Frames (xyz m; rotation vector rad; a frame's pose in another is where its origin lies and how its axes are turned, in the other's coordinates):
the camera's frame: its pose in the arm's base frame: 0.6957 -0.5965 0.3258 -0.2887 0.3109 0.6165
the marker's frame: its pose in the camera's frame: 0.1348 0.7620 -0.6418 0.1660 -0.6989 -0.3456
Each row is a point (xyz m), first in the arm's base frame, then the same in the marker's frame.
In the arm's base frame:
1: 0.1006 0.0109 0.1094
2: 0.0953 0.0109 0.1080
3: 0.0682 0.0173 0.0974
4: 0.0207 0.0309 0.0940
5: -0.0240 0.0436 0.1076
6: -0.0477 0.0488 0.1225
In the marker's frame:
1: 0.1429 0.1912 0.5364
2: 0.1377 0.1928 0.5369
3: 0.1118 0.2075 0.5354
4: 0.0724 0.2353 0.5468
5: 0.0412 0.2611 0.5733
6: 0.0269 0.2733 0.5947

